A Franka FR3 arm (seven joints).
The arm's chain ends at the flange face. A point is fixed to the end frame.
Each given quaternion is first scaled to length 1.
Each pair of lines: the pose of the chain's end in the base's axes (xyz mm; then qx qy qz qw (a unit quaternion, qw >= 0)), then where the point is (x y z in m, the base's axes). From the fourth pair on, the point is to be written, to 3 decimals.
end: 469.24, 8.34, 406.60, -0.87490, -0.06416, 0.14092, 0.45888
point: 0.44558 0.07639 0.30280
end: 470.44, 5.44, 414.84, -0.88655, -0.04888, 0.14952, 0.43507
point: 0.44527 0.06773 0.30783
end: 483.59, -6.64, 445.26, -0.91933, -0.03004, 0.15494, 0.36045
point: 0.45794 0.03723 0.32958
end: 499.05, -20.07, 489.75, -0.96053, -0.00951, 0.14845, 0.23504
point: 0.476 -0.008 0.366
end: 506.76, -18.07, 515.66, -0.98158, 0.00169, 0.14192, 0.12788
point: 0.485 -0.034 0.392
